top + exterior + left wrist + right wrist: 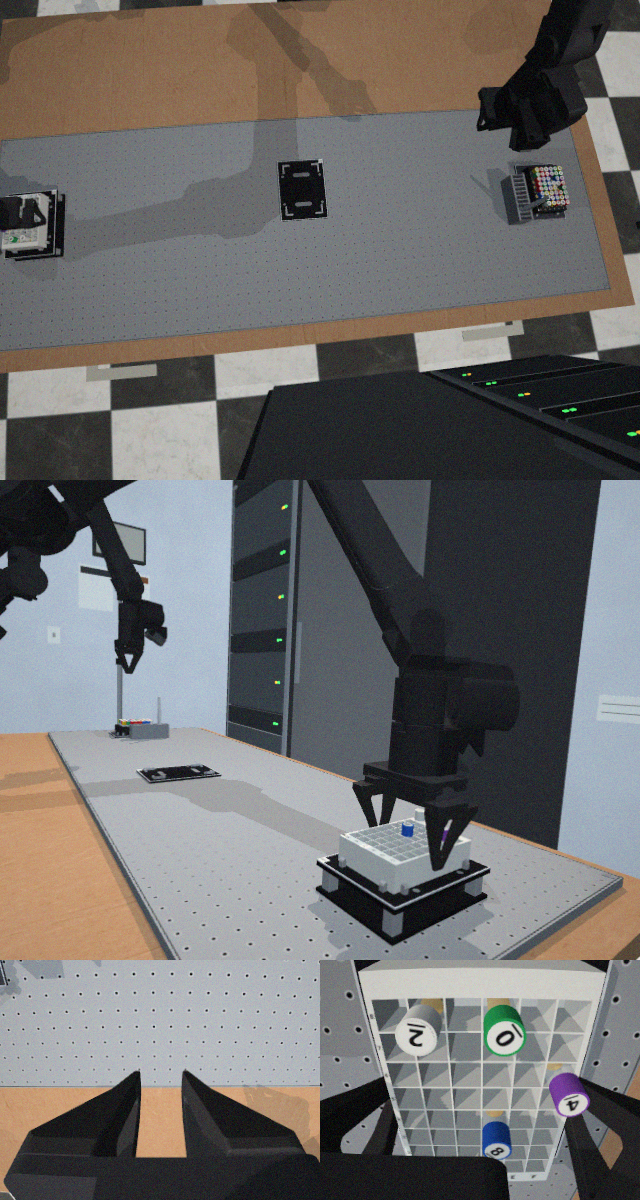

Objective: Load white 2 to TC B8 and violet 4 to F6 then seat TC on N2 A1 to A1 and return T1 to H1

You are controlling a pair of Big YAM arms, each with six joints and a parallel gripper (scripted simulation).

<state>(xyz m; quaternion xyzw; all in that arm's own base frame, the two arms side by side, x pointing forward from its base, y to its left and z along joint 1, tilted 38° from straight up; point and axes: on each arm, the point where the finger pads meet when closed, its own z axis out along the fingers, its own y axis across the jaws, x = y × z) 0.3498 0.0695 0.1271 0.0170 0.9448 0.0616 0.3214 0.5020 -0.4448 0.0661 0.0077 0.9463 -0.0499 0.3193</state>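
Right now the tube carrier TC is right at my right hand. From my right hand the other things lie so: raised nest N2 (2 cm below); then grey holder H1 (1 cm ahead, 123 cm to the left, 4 cm below).
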